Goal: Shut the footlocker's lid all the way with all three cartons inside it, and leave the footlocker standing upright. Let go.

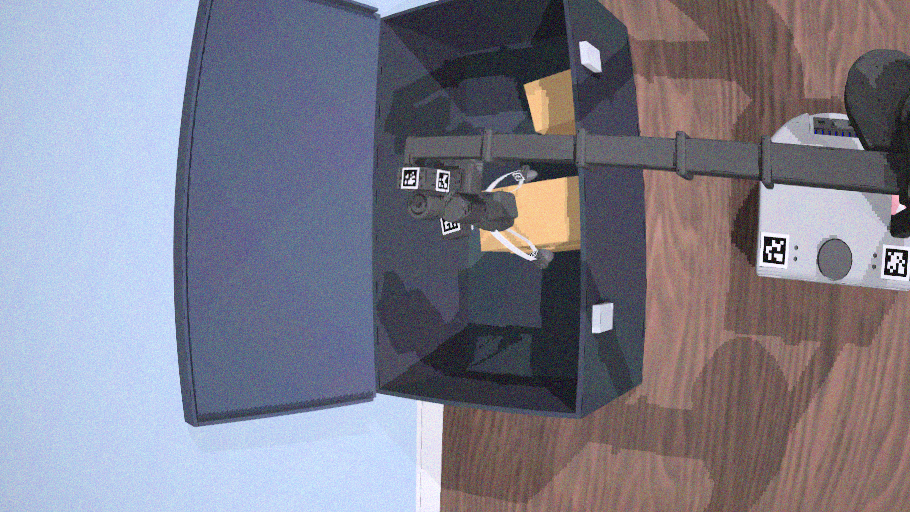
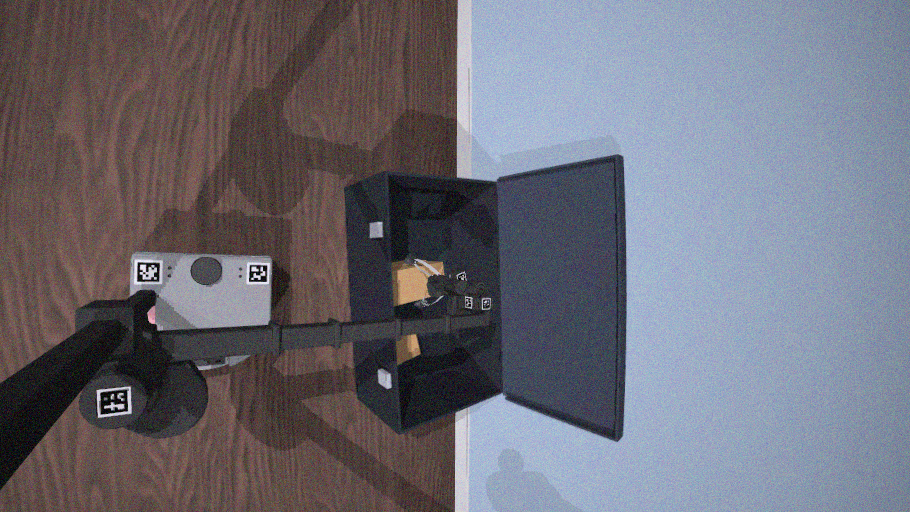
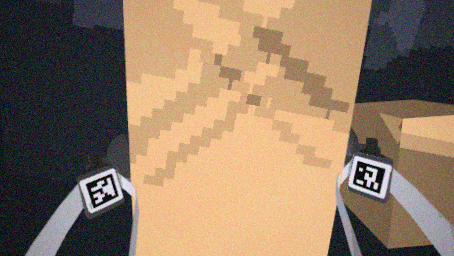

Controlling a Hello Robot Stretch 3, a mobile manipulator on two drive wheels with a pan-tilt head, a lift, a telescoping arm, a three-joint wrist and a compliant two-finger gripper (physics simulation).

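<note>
The dark footlocker [image 1: 612, 241] [image 2: 369, 286] stands upright on the floor. Its lid [image 1: 280, 210] [image 2: 560, 280] is wide open, tipped back towards the wall. One tan carton [image 1: 560, 216] [image 2: 404, 287] [image 3: 235, 215] is inside, near the front wall. A second carton [image 1: 552, 101] [image 2: 407, 348] [image 3: 425, 185] is inside beside it, partly hidden by the front wall and arm. The third carton cannot be made out. My gripper [image 1: 535, 215] [image 2: 414, 284] [image 3: 232, 148] is inside the footlocker, shut on the first carton, with a fingertip against each long side.
My telescoping arm [image 1: 661, 154] [image 2: 305, 337] reaches over the footlocker's front wall. Two pale latches [image 1: 602, 317] [image 1: 590, 56] stick out at the front. The pale blue wall [image 1: 82, 254] [image 2: 763, 254] is behind the lid. My base [image 1: 814, 216] [image 2: 216, 299] stands in front on the wooden floor.
</note>
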